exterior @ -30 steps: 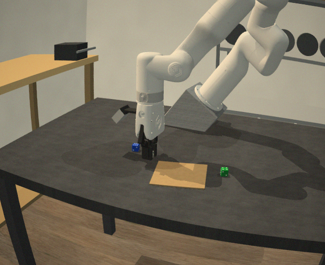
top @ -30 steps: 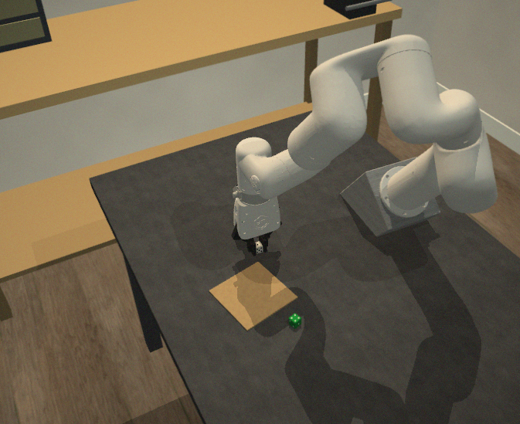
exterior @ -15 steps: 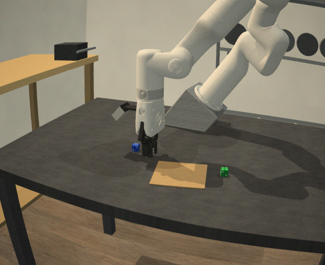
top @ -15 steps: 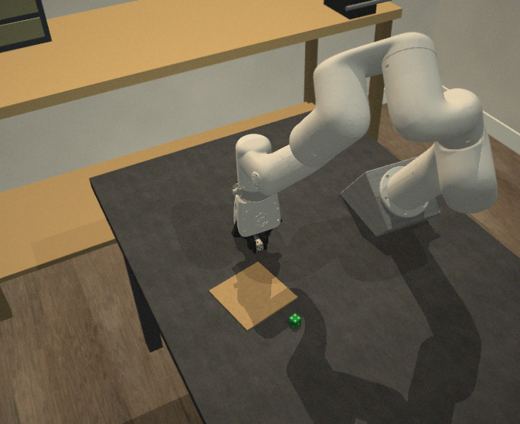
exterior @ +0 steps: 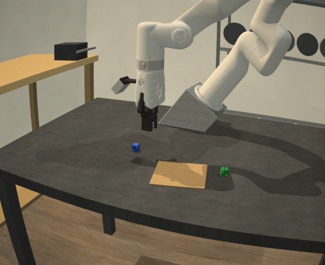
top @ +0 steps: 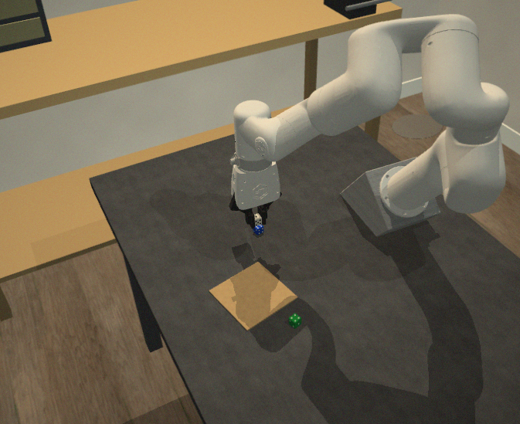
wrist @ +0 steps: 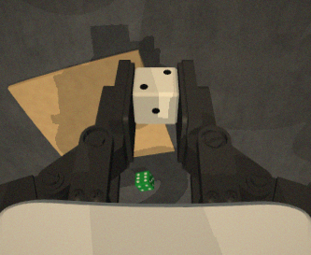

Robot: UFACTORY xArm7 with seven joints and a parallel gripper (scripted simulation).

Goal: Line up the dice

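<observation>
The tan square mat is 120 mm to the left of my hand, 110 mm below it and 70 mm ahead of it. Round my hand: green die: 230 mm to the left, 100 mm below, 20 mm ahead; white die: 10 mm below; blue die: 100 mm below, 60 mm to the right, 30 mm behind.
</observation>
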